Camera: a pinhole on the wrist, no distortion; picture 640 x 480 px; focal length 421.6 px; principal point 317.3 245.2 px. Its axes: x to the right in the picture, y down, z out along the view. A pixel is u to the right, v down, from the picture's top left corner.
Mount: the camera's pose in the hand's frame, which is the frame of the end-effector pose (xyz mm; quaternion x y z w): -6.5 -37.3 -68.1 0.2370 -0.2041 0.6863 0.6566
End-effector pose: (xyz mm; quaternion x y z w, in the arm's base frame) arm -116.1 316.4 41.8 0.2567 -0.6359 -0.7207 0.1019
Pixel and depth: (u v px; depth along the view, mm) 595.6 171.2 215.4
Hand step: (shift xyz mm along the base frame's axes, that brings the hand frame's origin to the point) -119.3 152.1 -45.1
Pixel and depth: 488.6 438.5 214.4
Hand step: 18.5 199.2 -64.1
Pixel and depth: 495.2 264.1 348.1
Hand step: -122.1 283.1 -102.7
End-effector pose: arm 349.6 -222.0 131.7 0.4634 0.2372 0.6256 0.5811
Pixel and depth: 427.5 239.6 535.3
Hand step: 506.0 -30.3 11.1
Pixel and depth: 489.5 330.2 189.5
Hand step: 153.9 -46.7 -25.2
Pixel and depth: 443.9 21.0 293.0
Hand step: 267.6 130.8 38.5
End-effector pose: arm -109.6 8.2 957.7 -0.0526 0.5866 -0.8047 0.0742
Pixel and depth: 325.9 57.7 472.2
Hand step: -189.9 -243.3 377.7
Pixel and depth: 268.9 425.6 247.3
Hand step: 103.5 -28.4 238.1
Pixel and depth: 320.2 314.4 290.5
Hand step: 53.6 -87.5 251.6
